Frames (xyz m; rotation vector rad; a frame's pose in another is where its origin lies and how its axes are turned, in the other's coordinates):
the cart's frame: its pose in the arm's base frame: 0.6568 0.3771 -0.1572 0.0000 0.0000 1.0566
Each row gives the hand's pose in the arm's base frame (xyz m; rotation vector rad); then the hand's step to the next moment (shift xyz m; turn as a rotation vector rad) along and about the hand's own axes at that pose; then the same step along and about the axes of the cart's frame.
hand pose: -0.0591 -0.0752 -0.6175 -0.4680 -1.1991 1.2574
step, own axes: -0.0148 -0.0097 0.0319 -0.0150 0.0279 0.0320
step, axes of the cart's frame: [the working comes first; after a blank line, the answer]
step, axes of the arm's base frame: -0.0212 -0.0264 0.0136 -0.0388 -0.0147 -0.0175

-0.0334 0.0054 0.0136 -0.0319 0.0266 -0.0175
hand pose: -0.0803 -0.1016 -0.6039 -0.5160 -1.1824 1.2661
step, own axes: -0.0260 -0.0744 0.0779 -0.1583 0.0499 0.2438
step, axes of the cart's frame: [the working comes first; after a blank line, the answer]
step, axes of the arm's base frame: -0.0318 -0.0680 0.0815 -0.2165 -0.1999 -0.0132

-0.0748 -0.0058 0.0815 -0.2805 0.0902 -0.0132
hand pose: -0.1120 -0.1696 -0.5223 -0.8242 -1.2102 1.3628
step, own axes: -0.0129 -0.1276 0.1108 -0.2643 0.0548 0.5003
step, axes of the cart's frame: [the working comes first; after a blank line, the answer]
step, axes of the arm's base frame: -0.0688 -0.0488 0.1470 -0.4422 -0.3561 0.0278

-0.0763 0.0359 0.1470 -0.5276 0.2099 0.0278
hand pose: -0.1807 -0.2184 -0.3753 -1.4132 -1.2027 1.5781
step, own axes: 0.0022 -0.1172 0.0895 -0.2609 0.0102 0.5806
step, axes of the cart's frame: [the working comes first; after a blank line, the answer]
step, axes of the arm's base frame: -0.0982 0.0242 0.1074 -0.5254 -0.3532 0.0668

-0.0272 0.0974 0.1074 -0.5660 0.2837 0.0668
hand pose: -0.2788 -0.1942 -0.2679 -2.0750 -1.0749 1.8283
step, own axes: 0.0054 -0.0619 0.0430 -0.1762 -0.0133 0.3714
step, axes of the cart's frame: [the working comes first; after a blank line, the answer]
step, axes of the arm's base frame: -0.0641 0.0343 0.0207 -0.3438 -0.2173 0.0613

-0.0016 0.0726 0.0207 -0.3583 0.1925 0.0613
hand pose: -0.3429 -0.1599 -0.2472 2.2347 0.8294 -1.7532
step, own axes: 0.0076 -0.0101 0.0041 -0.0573 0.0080 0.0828
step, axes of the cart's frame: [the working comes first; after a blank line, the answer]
step, axes of the arm's base frame: -0.0076 0.0088 -0.0064 -0.0735 -0.0631 0.0285

0.0039 0.0110 -0.0064 -0.0911 0.0330 0.0285
